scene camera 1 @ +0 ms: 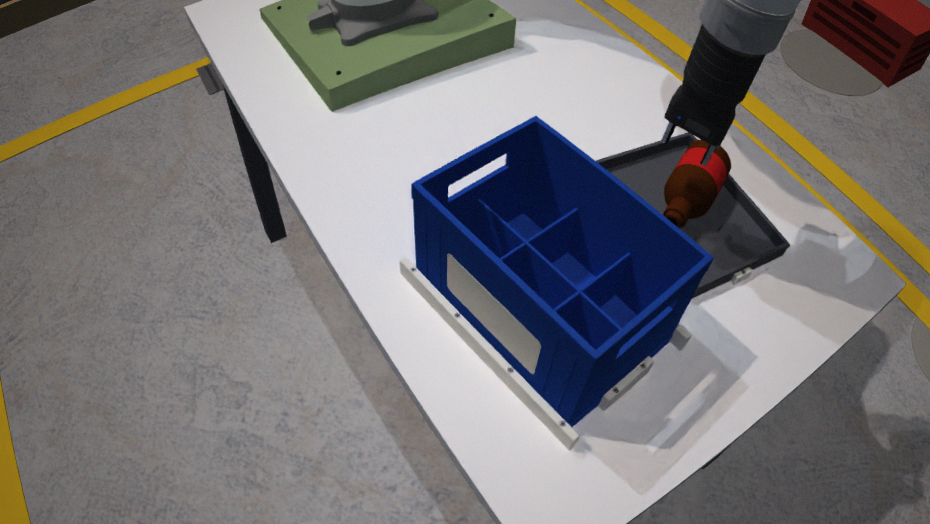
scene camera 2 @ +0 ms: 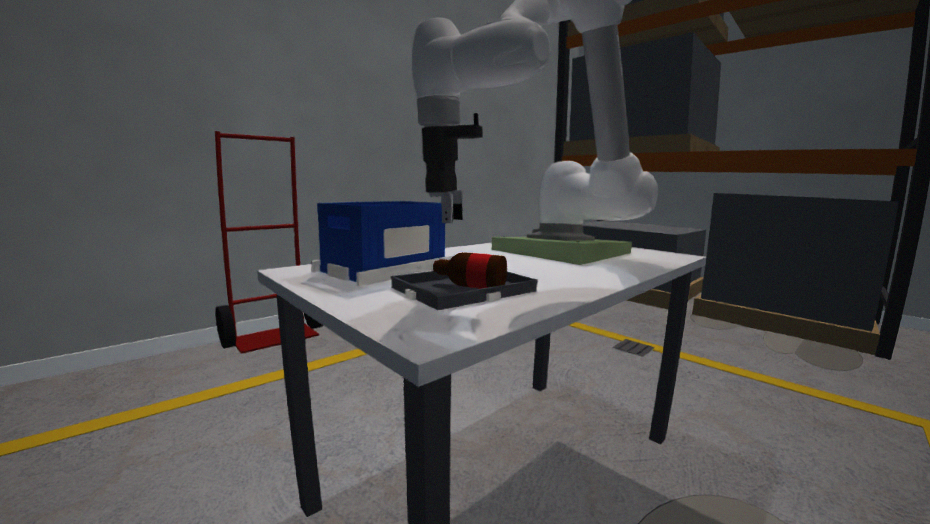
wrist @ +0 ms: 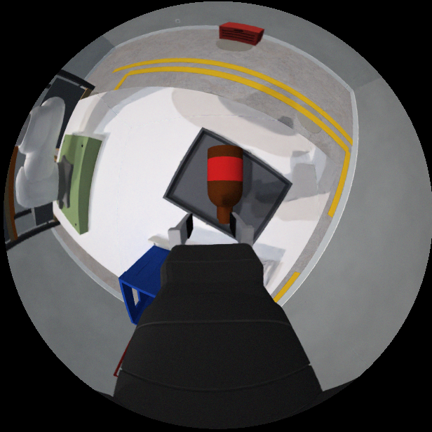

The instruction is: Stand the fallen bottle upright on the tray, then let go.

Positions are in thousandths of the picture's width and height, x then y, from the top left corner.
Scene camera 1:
my gripper: 737, 285
brown bottle: 744, 362
